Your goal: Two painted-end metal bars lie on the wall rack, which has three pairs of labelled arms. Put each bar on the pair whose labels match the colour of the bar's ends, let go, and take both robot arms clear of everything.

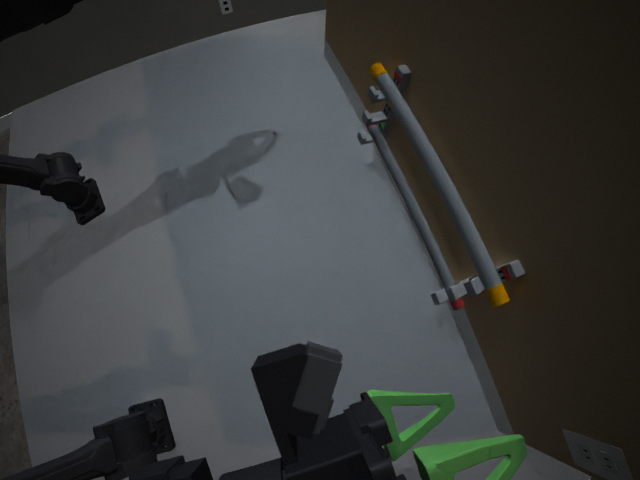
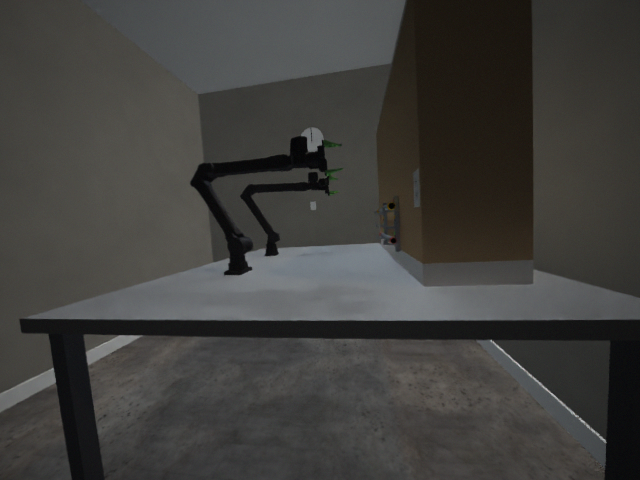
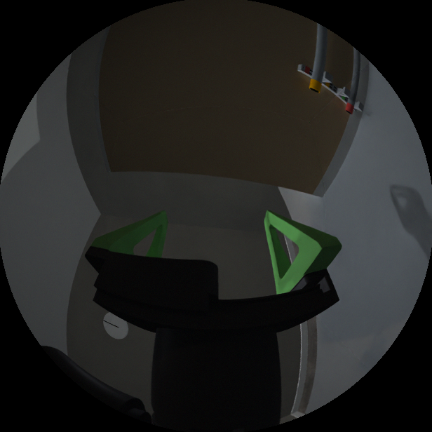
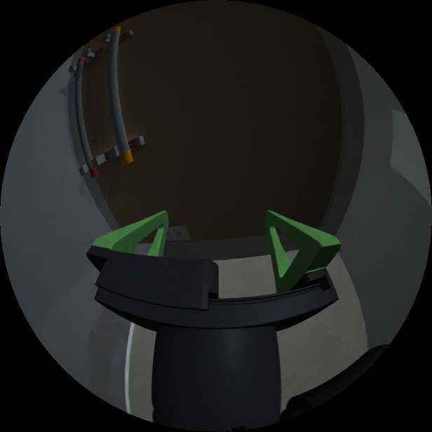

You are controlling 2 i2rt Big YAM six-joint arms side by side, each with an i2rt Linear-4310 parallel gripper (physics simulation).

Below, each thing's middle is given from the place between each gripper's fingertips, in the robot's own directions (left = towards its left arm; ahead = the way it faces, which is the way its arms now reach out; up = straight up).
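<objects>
Orange-ended bar (image 1: 494, 288): a fair way below my left hand, a fair way ahead of it, far to the right of it.
Orange-ended bar: some way below my right hand, some way ahead of it, far to the left of it.
</objects>
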